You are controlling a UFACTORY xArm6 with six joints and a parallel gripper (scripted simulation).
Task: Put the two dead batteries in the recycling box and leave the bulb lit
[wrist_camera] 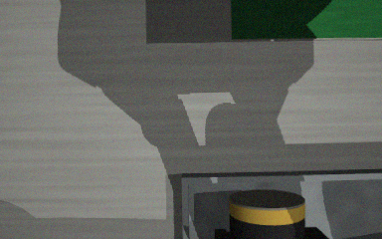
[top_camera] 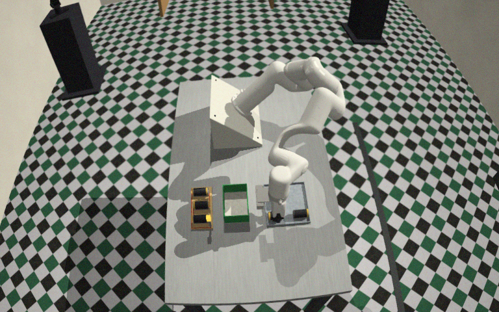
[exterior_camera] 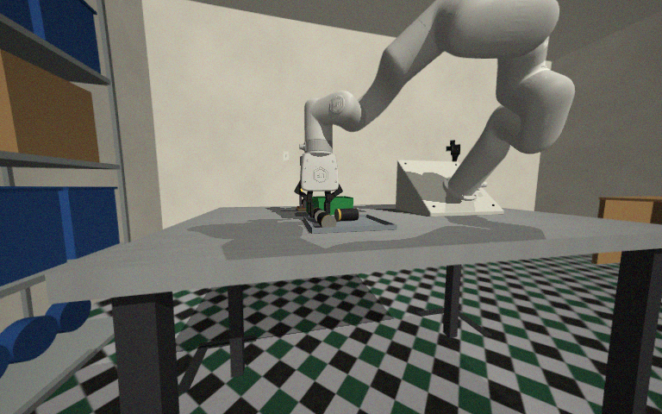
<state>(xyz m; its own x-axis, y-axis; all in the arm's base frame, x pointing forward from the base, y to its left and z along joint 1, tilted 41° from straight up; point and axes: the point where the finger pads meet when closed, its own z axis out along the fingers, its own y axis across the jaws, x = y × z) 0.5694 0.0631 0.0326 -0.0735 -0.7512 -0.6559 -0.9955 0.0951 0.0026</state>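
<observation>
Right now the green recycling box is 7 cm behind my hand, 15 cm to the right of it and 2 cm below it. Also, from my hand: grey tray: 6 cm behind, 5 cm to the left, 3 cm below.
</observation>
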